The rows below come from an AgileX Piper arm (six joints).
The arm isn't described. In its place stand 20 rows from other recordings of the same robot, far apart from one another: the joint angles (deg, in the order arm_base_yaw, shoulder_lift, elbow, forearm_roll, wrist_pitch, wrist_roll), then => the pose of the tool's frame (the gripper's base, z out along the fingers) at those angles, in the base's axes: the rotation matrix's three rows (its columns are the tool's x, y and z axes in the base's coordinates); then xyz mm.
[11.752 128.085 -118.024 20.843 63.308 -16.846] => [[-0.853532, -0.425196, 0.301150], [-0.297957, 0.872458, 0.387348], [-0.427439, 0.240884, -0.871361]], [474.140, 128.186, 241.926]
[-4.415 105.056 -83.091 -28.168 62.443 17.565] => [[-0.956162, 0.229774, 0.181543], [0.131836, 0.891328, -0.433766], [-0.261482, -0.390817, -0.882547]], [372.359, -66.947, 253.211]
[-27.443 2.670 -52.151 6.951 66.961 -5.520] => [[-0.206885, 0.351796, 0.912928], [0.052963, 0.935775, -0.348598], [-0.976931, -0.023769, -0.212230]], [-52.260, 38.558, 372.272]
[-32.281 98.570 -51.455 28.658 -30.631 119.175] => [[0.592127, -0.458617, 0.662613], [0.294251, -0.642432, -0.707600], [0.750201, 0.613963, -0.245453]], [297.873, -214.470, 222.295]
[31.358 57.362 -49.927 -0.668 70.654 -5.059] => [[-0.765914, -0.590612, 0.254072], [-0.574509, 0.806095, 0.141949], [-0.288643, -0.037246, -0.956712]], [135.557, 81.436, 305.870]
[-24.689 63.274 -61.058 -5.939 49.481 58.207] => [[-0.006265, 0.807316, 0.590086], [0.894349, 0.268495, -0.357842], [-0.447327, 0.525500, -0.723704]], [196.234, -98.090, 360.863]
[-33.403 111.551 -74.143 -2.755 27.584 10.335] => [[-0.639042, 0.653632, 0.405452], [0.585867, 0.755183, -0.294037], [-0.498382, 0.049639, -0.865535]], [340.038, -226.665, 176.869]
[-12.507 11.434 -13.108 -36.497 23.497 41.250] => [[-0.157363, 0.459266, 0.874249], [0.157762, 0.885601, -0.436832], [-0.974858, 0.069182, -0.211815]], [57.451, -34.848, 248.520]
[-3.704 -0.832 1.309 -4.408 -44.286 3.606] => [[0.750136, 0.023321, 0.660872], [-0.040747, 0.999109, 0.010995], [-0.660027, -0.035177, 0.750418]], [25.517, 3.242, 267.474]
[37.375 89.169 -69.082 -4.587 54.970 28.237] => [[-0.927363, -0.207579, 0.311301], [-0.165821, 0.973837, 0.155387], [-0.335411, 0.092480, -0.937522]], [252.701, 185.531, 276.562]
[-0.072 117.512 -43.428 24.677 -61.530 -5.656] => [[-0.128714, 0.380308, 0.915859], [0.108661, 0.923390, -0.368164], [-0.985711, 0.052130, -0.160178]], [358.082, -33.848, 114.666]
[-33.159 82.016 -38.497 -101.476 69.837 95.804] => [[-0.539379, 0.822591, -0.180041], [0.156774, -0.111973, -0.981267], [-0.827341, -0.557500, -0.068565]], [158.487, -203.549, 262.815]
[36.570 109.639 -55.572 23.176 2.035 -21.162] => [[-0.644300, -0.580676, 0.497687], [-0.434506, 0.813472, 0.386612], [-0.629351, 0.032846, -0.776427]], [295.999, 221.172, 130.297]
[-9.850 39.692 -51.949 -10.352 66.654 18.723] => [[-0.650946, 0.453758, 0.608582], [0.365065, 0.890019, -0.273119], [-0.665580, 0.044386, -0.745006]], [95.091, -31.749, 360.645]
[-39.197 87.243 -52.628 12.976 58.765 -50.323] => [[-0.984560, -0.087585, 0.151562], [-0.068946, 0.989866, 0.124145], [-0.160899, 0.111779, -0.980621]], [210.512, -149.126, 212.881]
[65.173 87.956 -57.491 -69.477 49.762 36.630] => [[-0.115151, -0.521583, 0.845394], [-0.906982, 0.402297, 0.124665], [-0.405122, -0.752402, -0.519392]], [187.928, 251.268, 271.356]
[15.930 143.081 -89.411 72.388 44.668 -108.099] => [[-0.330536, -0.936871, 0.114097], [-0.612420, 0.304893, 0.729371], [-0.718114, 0.171208, -0.674537]], [424.893, 184.684, 26.592]
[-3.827 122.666 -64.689 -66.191 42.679 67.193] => [[-0.913936, 0.362643, 0.182240], [0.172794, 0.753970, -0.633776], [-0.367238, -0.547740, -0.751742]], [369.254, -81.265, 84.513]
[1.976 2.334 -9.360 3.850 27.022 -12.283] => [[-0.244869, -0.102828, 0.964088], [-0.162355, 0.984669, 0.063787], [-0.955866, -0.140905, -0.257809]], [47.832, 4.428, 223.356]
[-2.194 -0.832 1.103 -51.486 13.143 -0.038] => [[-0.205754, 0.088114, 0.974629], [-0.755049, 0.619281, -0.215386], [-0.622548, -0.780209, -0.060888]], [53.870, -18.266, 194.537]
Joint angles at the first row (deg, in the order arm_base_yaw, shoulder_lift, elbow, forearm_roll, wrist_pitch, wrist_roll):
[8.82, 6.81, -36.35, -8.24, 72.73, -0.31]
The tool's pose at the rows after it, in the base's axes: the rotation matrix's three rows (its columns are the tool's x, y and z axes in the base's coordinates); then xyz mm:
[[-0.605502, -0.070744, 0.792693], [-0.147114, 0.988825, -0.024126], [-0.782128, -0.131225, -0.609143]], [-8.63, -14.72, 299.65]
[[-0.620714, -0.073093, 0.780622], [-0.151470, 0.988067, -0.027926], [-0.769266, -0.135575, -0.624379]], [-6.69, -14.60, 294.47]
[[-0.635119, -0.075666, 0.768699], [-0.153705, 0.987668, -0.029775], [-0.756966, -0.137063, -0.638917]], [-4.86, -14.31, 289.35]
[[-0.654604, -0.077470, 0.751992], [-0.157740, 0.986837, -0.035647], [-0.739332, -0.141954, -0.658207]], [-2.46, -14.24, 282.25]
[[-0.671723, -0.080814, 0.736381], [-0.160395, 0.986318, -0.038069], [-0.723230, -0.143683, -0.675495]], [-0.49, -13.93, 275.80]
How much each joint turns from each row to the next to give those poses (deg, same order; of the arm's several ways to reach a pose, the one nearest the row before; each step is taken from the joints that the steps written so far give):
[-0.01, 0.00, 0.00, -0.51, 0.00, -0.12]
[0.01, 0.00, 1.12, -0.12, 0.03, -0.08]
[-0.01, 0.00, 1.09, 0.00, 0.00, -0.01]
[0.01, 0.00, 1.52, -0.20, 0.00, 0.01]
[-0.01, 0.00, 1.35, 0.01, 0.00, -0.01]

